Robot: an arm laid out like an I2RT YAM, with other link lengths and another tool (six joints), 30 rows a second.
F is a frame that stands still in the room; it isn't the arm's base.
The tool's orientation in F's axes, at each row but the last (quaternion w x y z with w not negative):
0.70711, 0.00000, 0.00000, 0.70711
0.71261, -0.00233, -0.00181, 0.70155
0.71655, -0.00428, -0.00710, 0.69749
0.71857, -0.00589, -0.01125, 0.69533
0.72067, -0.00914, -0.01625, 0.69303
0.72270, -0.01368, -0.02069, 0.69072
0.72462, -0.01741, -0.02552, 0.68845
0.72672, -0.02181, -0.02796, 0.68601
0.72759, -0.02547, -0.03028, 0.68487
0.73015, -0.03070, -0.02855, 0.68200
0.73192, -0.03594, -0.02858, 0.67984
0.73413, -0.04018, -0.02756, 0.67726
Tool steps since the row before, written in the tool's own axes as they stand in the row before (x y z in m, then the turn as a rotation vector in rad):
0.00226, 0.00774, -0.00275, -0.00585, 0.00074, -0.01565
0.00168, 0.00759, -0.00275, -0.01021, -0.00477, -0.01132
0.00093, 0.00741, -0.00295, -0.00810, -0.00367, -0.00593
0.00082, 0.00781, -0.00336, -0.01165, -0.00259, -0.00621
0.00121, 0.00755, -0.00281, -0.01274, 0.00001, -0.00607
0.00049, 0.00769, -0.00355, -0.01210, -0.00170, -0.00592
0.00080, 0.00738, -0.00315, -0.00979, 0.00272, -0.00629
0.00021, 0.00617, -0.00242, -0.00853, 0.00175, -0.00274
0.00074, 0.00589, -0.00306, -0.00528, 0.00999, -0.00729
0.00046, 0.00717, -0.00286, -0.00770, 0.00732, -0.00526
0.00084, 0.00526, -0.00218, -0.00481, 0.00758, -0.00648
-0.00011, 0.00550, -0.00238, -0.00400, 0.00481, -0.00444
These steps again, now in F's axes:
-0.00774, 0.00226, -0.00275, -0.00074, -0.00585, -0.01565
-0.00755, 0.00180, -0.00280, 0.00468, -0.01029, -0.01128
-0.00733, 0.00114, -0.00306, 0.00355, -0.00817, -0.00590
-0.00769, 0.00110, -0.00354, 0.00236, -0.01168, -0.00624
-0.00739, 0.00153, -0.00306, -0.00029, -0.01267, -0.00620
-0.00748, 0.00087, -0.00391, 0.00144, -0.01211, -0.00596
-0.00712, 0.00121, -0.00358, -0.00282, -0.00957, -0.00657
-0.00596, 0.00058, -0.00284, -0.00204, -0.00840, -0.00295
-0.00557, 0.00111, -0.00351, -0.00968, -0.00463, -0.00810
-0.00686, 0.00093, -0.00345, -0.00736, -0.00722, -0.00585
-0.00496, 0.00119, -0.00266, -0.00730, -0.00433, -0.00711
-0.00524, 0.00028, -0.00290, -0.00468, -0.00370, -0.00483

